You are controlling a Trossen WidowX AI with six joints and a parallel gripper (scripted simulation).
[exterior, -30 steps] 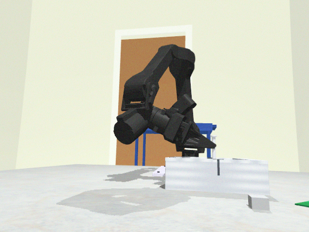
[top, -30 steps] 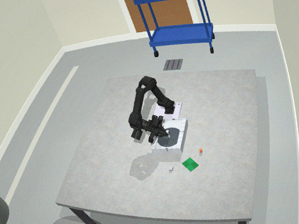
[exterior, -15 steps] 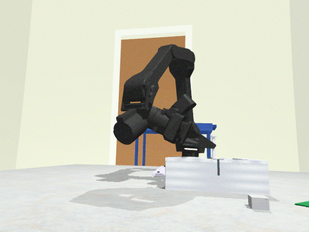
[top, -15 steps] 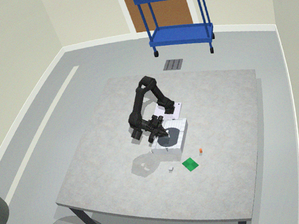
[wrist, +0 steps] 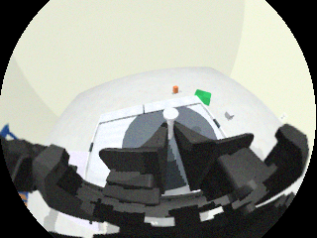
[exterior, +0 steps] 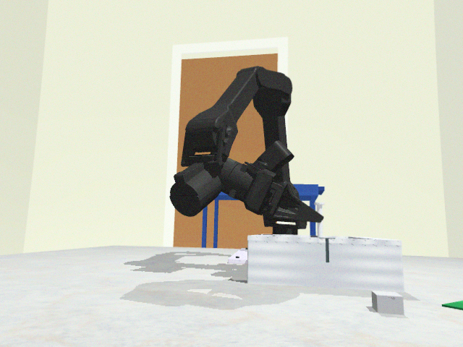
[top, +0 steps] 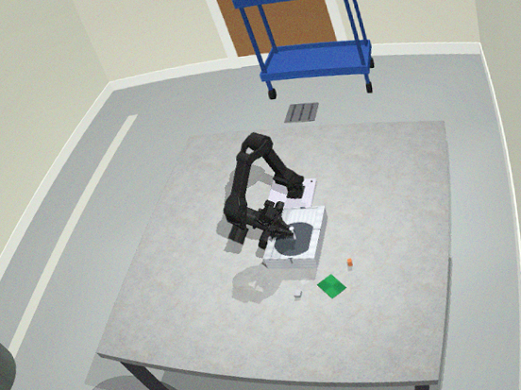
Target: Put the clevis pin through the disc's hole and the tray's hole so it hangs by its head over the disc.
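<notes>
Right now the steel clevis pin is right at my gripper tip. From my gripper tip the other things lie so: dark aluminium disc (30 mm below); small grey block (210 mm ahead, 80 mm below, 50 mm to the left); rimmed steel tray (40 mm below, 30 mm behind, 10 mm to the right).
</notes>
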